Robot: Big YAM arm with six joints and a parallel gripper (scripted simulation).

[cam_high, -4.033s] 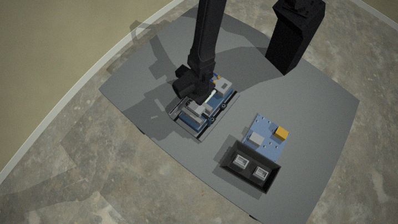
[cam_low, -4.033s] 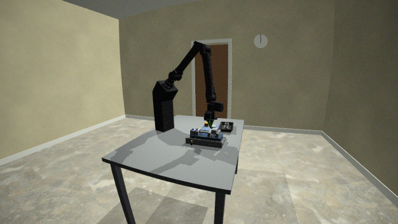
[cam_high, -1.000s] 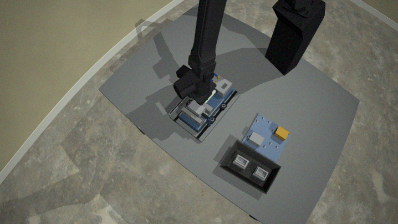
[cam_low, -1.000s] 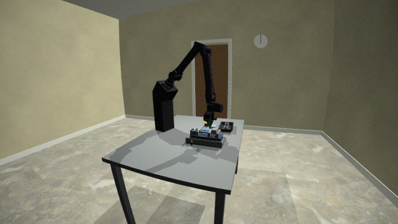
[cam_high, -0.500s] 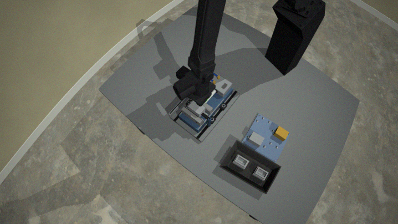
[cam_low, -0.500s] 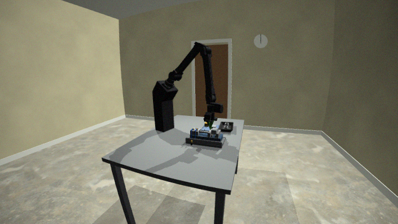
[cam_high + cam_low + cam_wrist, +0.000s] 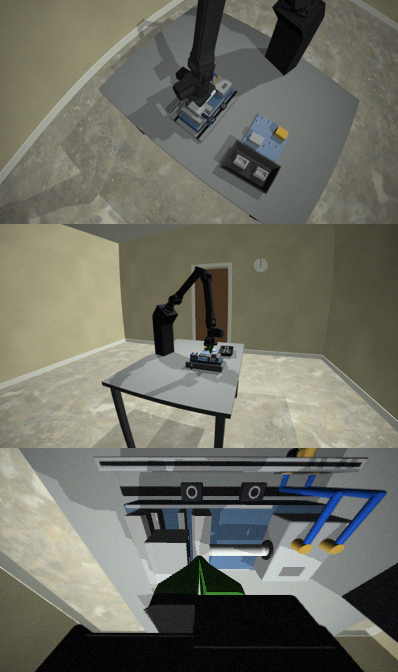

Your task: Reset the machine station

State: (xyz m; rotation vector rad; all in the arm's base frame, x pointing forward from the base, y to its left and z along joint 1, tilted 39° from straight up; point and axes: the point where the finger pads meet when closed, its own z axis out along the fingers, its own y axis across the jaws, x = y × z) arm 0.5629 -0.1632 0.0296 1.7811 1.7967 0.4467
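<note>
The moving jaw is 30 mm below my hand. The rest, counted from my hand: blue infeed plate: 70 mm behind, 320 mm to the left, 110 mm below; fixed jaw: 70 mm ahead, 30 mm below; white rod: 50 mm behind, 30 mm below.
</note>
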